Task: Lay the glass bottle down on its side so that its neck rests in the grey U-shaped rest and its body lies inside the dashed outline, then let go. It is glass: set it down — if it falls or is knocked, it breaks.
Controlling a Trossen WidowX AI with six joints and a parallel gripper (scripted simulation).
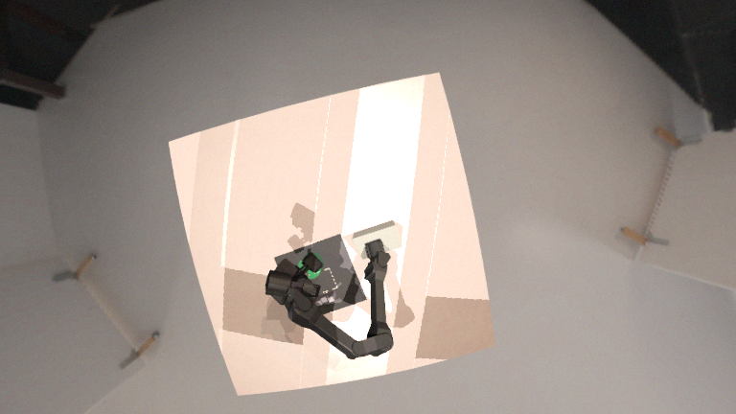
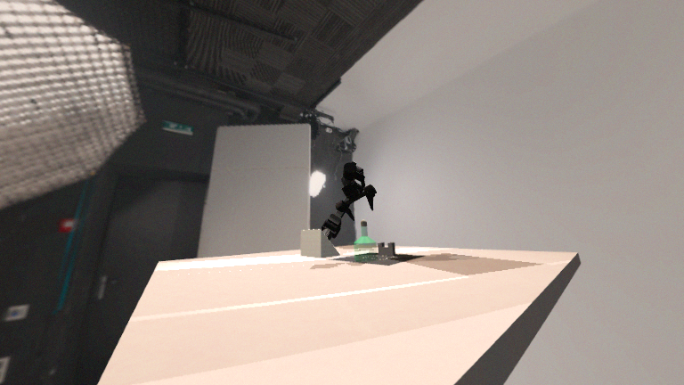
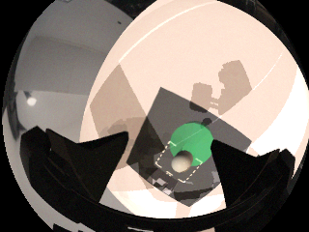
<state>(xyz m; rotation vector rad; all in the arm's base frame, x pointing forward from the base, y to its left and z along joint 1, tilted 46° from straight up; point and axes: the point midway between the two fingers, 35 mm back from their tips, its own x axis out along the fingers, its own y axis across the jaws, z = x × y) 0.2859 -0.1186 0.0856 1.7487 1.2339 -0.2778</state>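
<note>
Now: the green glass bottle 2 cm behind my gripper tip, 3 cm to the left of it and 8 cm below it. From my gripper tip the other things lie so: dark mat 3 cm behind, 11 cm to the left, 18 cm below.
</note>
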